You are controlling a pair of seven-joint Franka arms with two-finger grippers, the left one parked.
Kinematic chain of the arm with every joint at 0, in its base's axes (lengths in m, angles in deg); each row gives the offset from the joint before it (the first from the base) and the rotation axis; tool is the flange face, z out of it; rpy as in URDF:
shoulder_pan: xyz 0 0 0.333 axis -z
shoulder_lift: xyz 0 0 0 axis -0.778 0.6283 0
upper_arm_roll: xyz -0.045 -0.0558 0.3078 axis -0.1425 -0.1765 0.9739
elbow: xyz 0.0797 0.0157 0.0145 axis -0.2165 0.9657 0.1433
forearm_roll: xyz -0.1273 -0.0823 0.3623 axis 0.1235 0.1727 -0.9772
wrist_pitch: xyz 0 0 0 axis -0.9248 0.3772 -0.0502
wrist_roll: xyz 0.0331 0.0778 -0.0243 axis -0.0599 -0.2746 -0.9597
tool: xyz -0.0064 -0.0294 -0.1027 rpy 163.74 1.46 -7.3
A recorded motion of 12 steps. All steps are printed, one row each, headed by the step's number.
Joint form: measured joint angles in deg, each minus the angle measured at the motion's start. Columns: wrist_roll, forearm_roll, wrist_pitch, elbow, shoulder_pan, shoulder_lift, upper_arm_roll.
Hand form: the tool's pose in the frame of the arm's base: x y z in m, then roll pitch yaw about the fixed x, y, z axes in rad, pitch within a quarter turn. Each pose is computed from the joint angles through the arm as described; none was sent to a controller.
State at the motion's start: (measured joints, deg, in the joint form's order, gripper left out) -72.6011 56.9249 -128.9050 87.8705 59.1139 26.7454 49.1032
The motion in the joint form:
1: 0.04 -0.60 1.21 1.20 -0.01 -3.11 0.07
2: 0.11 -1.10 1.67 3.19 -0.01 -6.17 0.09
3: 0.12 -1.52 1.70 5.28 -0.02 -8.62 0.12
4: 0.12 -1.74 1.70 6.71 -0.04 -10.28 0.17
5: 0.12 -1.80 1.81 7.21 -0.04 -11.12 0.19
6: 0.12 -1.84 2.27 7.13 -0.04 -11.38 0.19
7: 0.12 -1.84 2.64 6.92 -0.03 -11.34 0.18
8: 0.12 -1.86 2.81 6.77 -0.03 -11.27 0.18
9: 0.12 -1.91 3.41 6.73 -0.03 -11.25 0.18
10: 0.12 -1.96 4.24 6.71 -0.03 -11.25 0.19
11: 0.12 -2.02 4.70 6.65 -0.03 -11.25 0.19
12: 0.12 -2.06 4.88 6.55 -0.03 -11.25 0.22
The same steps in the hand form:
1: 0.6169 0.0127 0.5313 -3.1137 0.0159 -0.0013
2: 0.6019 0.0155 0.5461 -3.1139 0.0061 -0.0025
3: 0.5893 0.0181 0.5537 -3.1139 0.0010 -0.0025
4: 0.5807 0.0202 0.5584 -3.1149 -0.0026 -0.0016
5: 0.5765 0.0209 0.5624 -3.1163 -0.0064 -0.0013
6: 0.5747 0.0211 0.5650 -3.1165 -0.0043 -0.0012
7: 0.5745 0.0209 0.5658 -3.1165 -0.0008 -0.0014
8: 0.5747 0.0209 0.5661 -3.1160 0.0008 -0.0014
9: 0.5737 0.0209 0.5653 -3.1154 0.0109 -0.0012
10: 0.5721 0.0211 0.5642 -3.1150 0.0251 -0.0008
11: 0.5713 0.0212 0.5640 -3.1142 0.0321 -0.0007
12: 0.5711 0.0215 0.5646 -3.1135 0.0335 -0.0002

